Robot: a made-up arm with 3 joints. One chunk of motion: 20 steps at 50 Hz.
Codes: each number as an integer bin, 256 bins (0 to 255) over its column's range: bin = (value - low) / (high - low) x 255, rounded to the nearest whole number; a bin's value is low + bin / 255 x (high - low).
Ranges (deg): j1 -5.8..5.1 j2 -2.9..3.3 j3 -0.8..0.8
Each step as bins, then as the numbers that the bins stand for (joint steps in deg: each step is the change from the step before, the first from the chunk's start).
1 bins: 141 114 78
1 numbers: 0.227 -0.128 -0.311
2 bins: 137 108 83
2 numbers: 0.056 -0.274 -0.279
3 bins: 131 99 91
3 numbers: -0.200 -0.493 -0.229
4 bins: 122 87 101
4 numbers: -0.585 -0.785 -0.166
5 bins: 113 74 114
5 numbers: -0.970 -1.101 -0.085
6 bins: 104 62 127
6 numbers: -1.355 -1.393 -0.003
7 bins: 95 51 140
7 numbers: -1.739 -1.660 0.078
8 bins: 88 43 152
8 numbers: -2.038 -1.855 0.154
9 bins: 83 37 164
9 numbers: -2.252 -2.000 0.229
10 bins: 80 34 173
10 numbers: -2.380 -2.073 0.285
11 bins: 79 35 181
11 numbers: -2.423 -2.049 0.336
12 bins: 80 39 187
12 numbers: -2.380 -1.952 0.373
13 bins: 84 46 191
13 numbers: -2.209 -1.782 0.398
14 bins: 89 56 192
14 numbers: -1.996 -1.538 0.405
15 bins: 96 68 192
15 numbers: -1.696 -1.247 0.405
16 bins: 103 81 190
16 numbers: -1.397 -0.931 0.392
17 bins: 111 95 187
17 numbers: -1.055 -0.590 0.373
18 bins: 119 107 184
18 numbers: -0.713 -0.298 0.355
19 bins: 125 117 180
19 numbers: -0.457 -0.055 0.329
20 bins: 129 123 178
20 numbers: -0.286 0.091 0.317
